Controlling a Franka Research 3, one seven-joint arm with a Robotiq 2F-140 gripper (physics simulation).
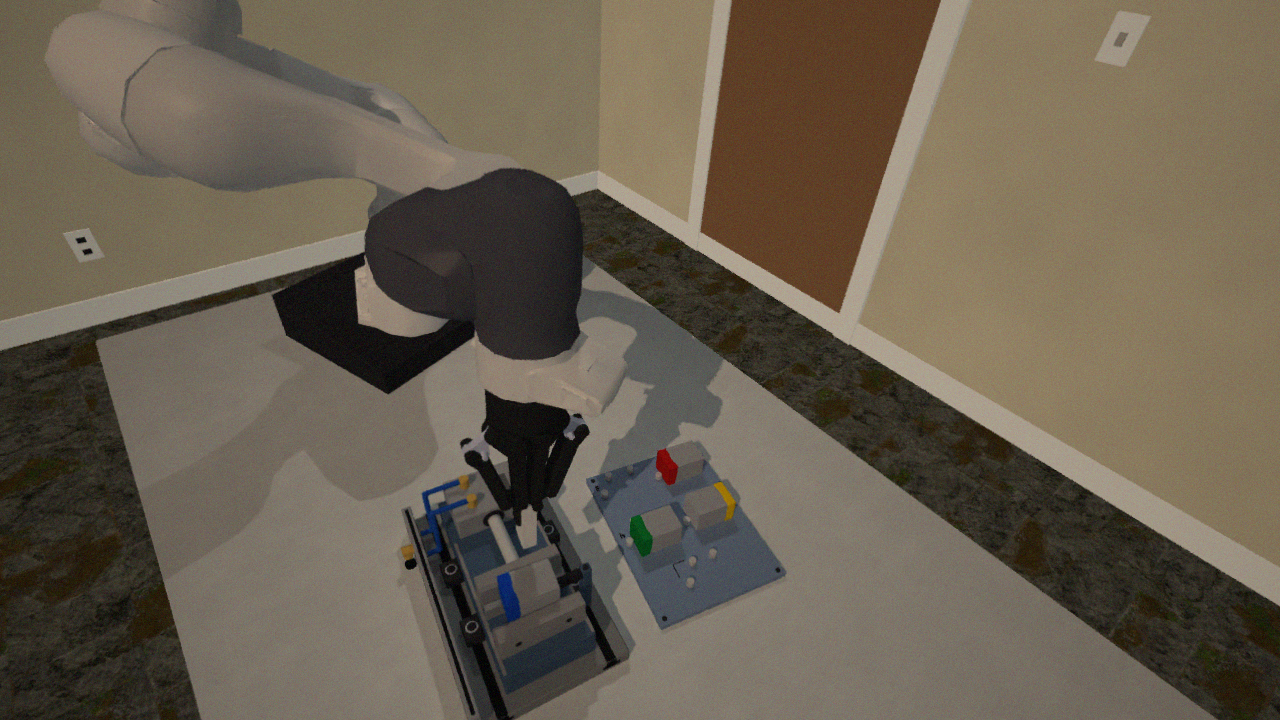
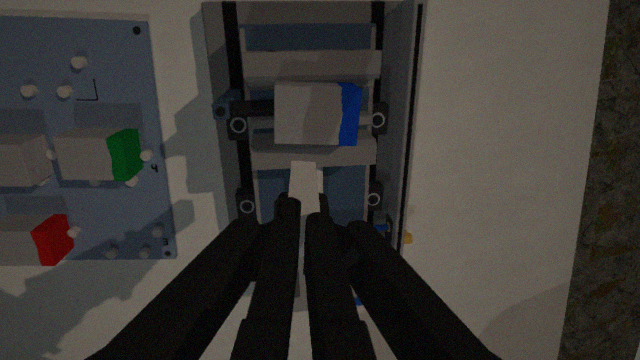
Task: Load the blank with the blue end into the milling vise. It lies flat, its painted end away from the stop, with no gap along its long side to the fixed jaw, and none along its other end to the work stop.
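Observation:
The grey blank with the blue end (image 1: pixel 525 586) (image 2: pixel 306 114) lies flat in the milling vise (image 1: pixel 547 659) (image 2: pixel 312 38), between the fixed jaw (image 2: pixel 312 66) and the moving jaw (image 2: pixel 312 153). Its blue end points away from the work stop (image 2: pixel 250 108). Its bare end looks to meet the stop rod, and its long side looks to lie against the fixed jaw. My gripper (image 1: pixel 522 517) (image 2: pixel 302 180) is shut and empty. It hangs low just behind the moving jaw, with its fingertips over the white vise screw (image 1: pixel 500 540) (image 2: pixel 305 180).
A blue pallet plate (image 1: pixel 729 577) (image 2: pixel 118 216) lies right of the vise with a red-ended blank (image 1: pixel 675 463), a yellow-ended blank (image 1: pixel 712 505) and a green-ended blank (image 1: pixel 653 530) (image 2: pixel 122 155). A blue bracket (image 1: pixel 430 503) and a small yellow knob (image 1: pixel 407 553) sit at the vise's far left.

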